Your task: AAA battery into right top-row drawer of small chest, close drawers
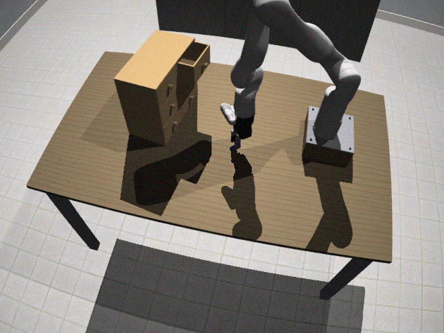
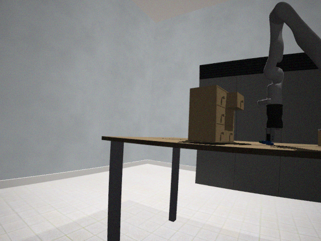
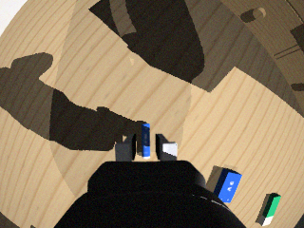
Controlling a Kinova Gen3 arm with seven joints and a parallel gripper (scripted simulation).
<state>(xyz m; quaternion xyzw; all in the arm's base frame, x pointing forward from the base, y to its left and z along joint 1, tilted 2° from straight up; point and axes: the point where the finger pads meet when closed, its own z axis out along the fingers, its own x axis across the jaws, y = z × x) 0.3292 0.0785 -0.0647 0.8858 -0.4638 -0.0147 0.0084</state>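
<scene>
My gripper is now 30 mm above the AAA battery. The rest, counted from my hand: blue block: 140 mm to the right, 30 mm below; then green-and-white block: 280 mm to the right, 30 mm below.
</scene>
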